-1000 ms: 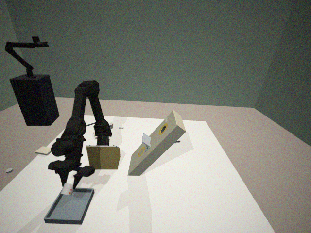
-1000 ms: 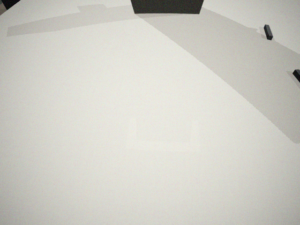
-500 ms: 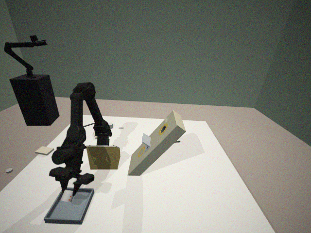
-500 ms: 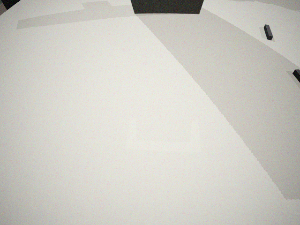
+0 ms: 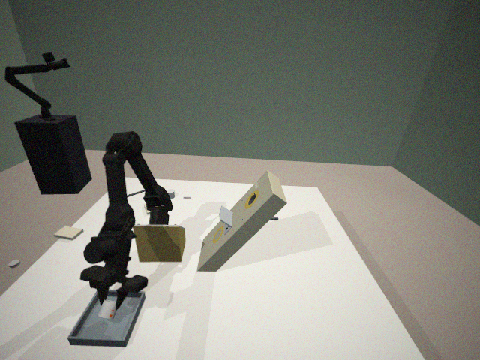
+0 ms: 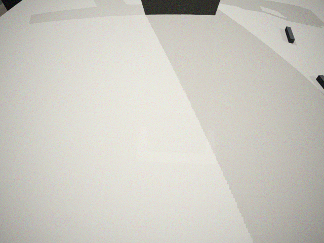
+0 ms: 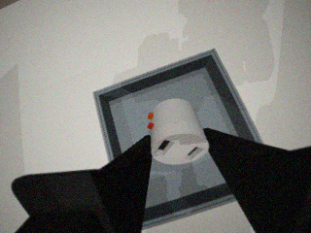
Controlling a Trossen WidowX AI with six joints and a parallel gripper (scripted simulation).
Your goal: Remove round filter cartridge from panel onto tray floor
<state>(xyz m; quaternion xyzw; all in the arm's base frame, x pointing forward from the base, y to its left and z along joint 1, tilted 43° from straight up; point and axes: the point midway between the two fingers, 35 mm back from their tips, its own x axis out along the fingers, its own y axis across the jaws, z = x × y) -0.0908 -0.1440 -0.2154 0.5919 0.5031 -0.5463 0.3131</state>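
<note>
The white round filter cartridge is right at my gripper tip. From my gripper tip the other things lie so: small grey flap 370 mm ahead, 230 mm to the left, 130 mm above; tray 40 mm below.
</note>
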